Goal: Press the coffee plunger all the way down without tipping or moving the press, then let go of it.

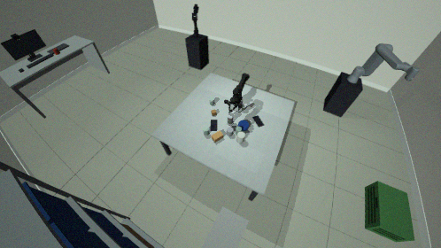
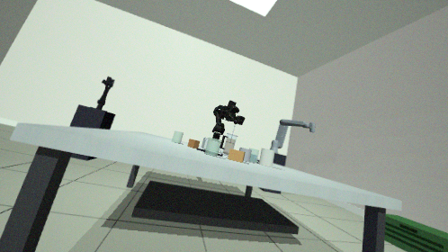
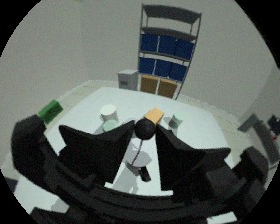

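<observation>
Now: the coffee press 3 cm behind my gripper tip, 1 cm to the right of it and 11 cm below it. Round my gripper tip: orange box (22 cm ahead, 3 cm to the right, 20 cm below); blue object (5 cm behind, 15 cm to the left, 21 cm below); white cup (12 cm ahead, 20 cm to the left, 18 cm below).
</observation>
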